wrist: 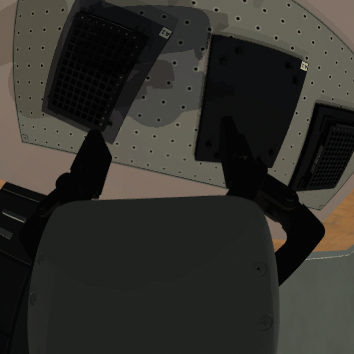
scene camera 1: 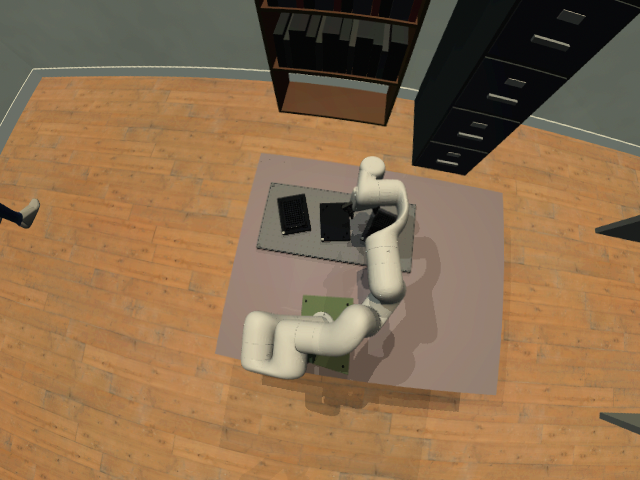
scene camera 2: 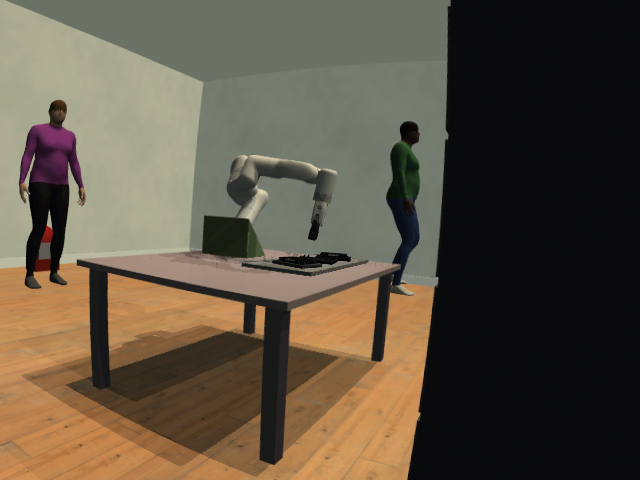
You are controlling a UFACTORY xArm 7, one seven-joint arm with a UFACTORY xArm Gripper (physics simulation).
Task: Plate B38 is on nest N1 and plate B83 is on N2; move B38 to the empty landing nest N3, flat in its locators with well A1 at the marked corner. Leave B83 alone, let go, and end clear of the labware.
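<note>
My gripper (scene camera 1: 362,210) (scene camera 2: 313,237) (wrist: 159,136) is open and empty, raised above the perforated board between the middle nest and one outer nest. The middle nest (scene camera 1: 334,219) (wrist: 255,95) holds no plate; its white A1 tag (wrist: 304,66) shows at a corner. A dark welled plate (scene camera 1: 381,219) (wrist: 92,70) lies in the nest (wrist: 137,75) at the left of the wrist view, partly hidden by the arm in scene camera 1. Another dark welled plate (scene camera 1: 293,212) (wrist: 336,155) lies on the opposite outer nest. Plate names and nest numbers are unreadable; exact seating is unclear.
The grey perforated board (scene camera 1: 268,240) (scene camera 2: 310,269) (wrist: 30,100) lies on the pinkish table (scene camera 1: 465,284) (scene camera 2: 206,279). The arm stands on a green base (scene camera 1: 333,304) (scene camera 2: 227,237). A tall dark cabinet (scene camera 1: 449,103) (scene camera 2: 532,232) and a bookshelf (scene camera 1: 336,74) stand beyond the table.
</note>
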